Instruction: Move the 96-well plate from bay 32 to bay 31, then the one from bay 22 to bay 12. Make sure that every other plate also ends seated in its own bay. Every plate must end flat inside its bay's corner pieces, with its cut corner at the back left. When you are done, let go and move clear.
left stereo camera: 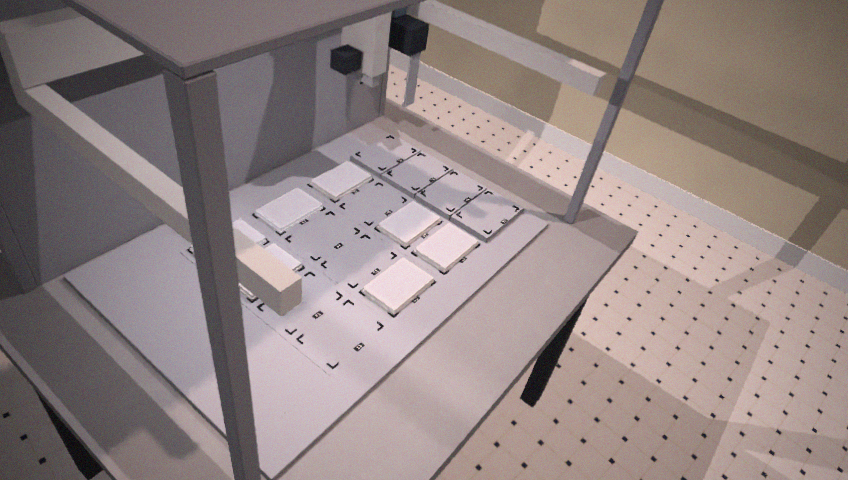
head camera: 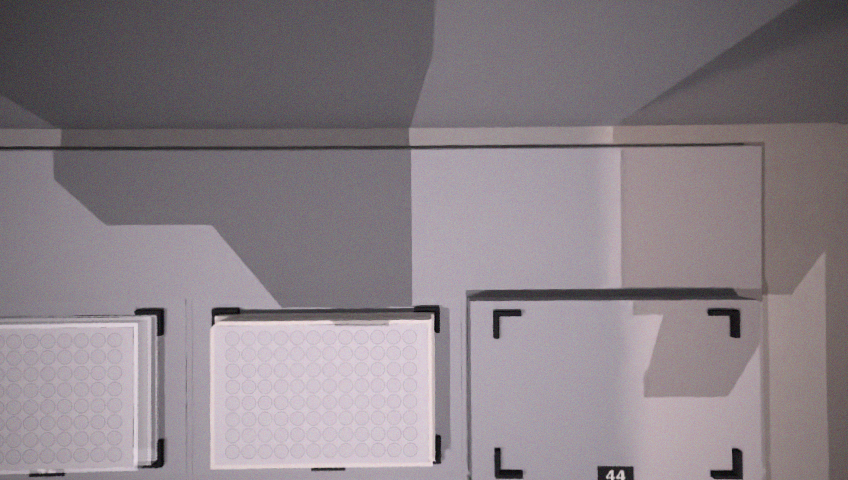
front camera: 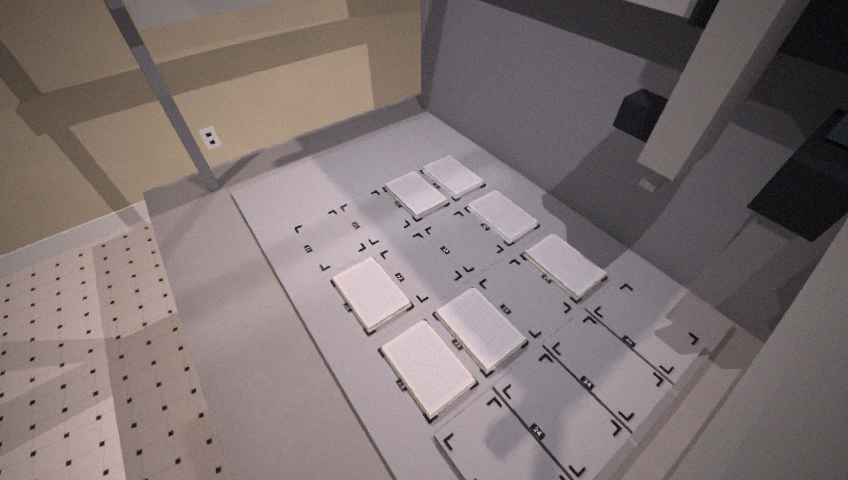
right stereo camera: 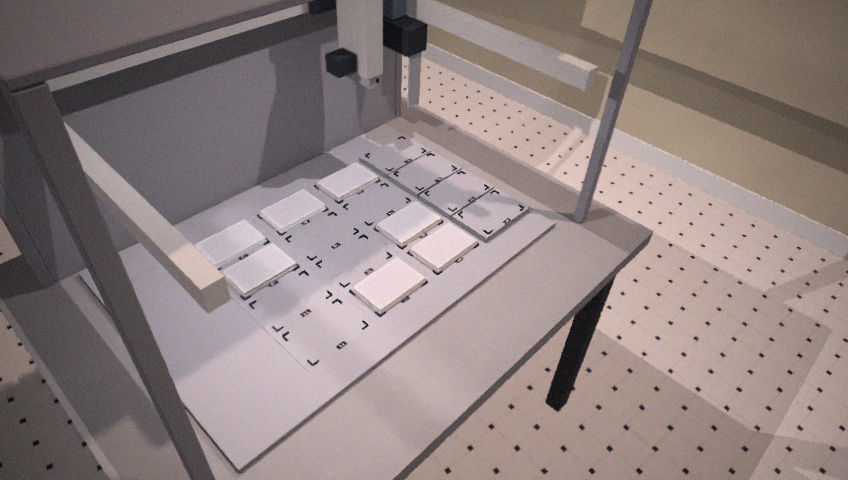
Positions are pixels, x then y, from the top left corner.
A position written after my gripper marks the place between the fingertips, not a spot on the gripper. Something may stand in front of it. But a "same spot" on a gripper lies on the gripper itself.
my gripper: left stereo camera; front camera; right stereo camera 392, 93; not seen in the head camera view (out of frame)
same spot on my gripper: (front camera: 761, 239) = (left stereo camera: 415, 62)
